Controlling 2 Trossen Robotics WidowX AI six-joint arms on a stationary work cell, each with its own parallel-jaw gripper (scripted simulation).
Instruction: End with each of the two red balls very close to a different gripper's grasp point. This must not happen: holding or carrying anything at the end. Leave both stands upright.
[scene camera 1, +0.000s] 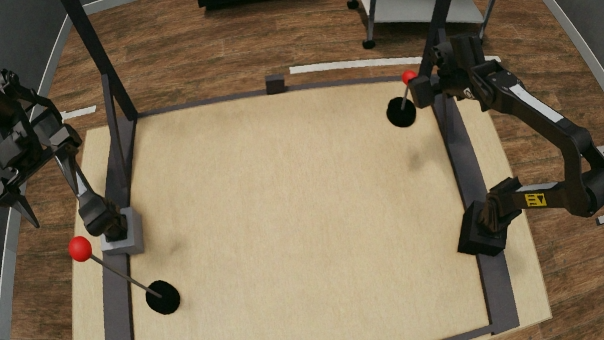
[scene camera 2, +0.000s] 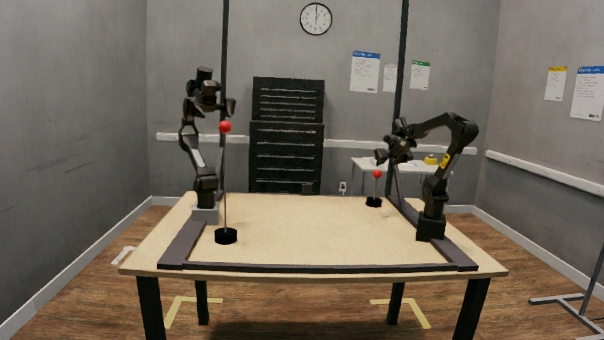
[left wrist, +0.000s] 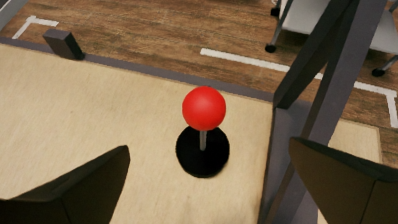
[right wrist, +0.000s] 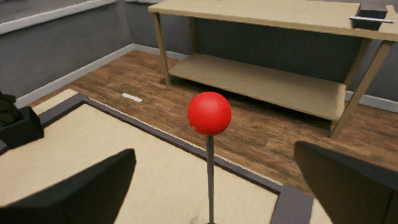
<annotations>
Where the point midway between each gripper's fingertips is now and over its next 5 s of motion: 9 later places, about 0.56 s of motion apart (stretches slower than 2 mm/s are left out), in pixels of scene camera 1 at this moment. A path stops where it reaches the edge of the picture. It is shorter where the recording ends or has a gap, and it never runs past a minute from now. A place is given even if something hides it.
My left gripper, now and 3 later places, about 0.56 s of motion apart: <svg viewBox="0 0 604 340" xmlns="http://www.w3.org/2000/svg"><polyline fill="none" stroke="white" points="426,79 417,79 409,78 402,77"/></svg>
My right gripper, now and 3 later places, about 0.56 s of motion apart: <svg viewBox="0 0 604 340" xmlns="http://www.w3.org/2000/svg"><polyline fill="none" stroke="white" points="57,211 68,230 80,250 91,265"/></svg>
</annotations>
